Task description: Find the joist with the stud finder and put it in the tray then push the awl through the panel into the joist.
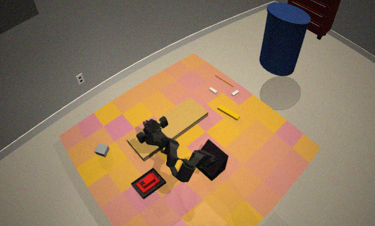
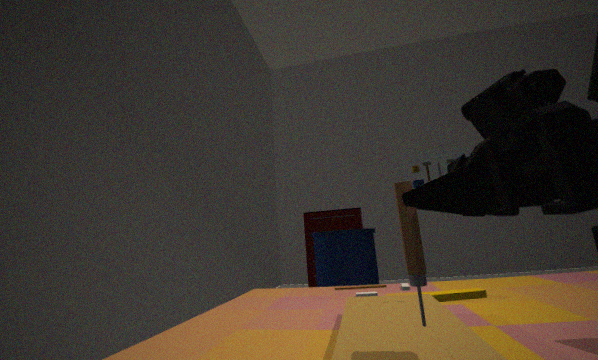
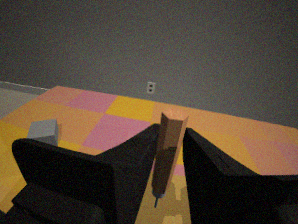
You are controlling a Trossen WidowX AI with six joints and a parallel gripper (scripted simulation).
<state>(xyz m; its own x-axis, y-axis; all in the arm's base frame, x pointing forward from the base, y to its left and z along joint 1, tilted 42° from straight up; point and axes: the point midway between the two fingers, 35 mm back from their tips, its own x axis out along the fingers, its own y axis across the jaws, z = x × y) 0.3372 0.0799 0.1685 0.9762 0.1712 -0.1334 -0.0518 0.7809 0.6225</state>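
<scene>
Now: gripper tip 6 cm above the awl. Round my gripper tip: grey block 12 cm ahead, 29 cm to the left, 19 cm below; then dark tray 24 cm behind, 16 cm to the left, 19 cm below; then red stud finder 24 cm behind, 18 cm to the left, 15 cm below.
</scene>
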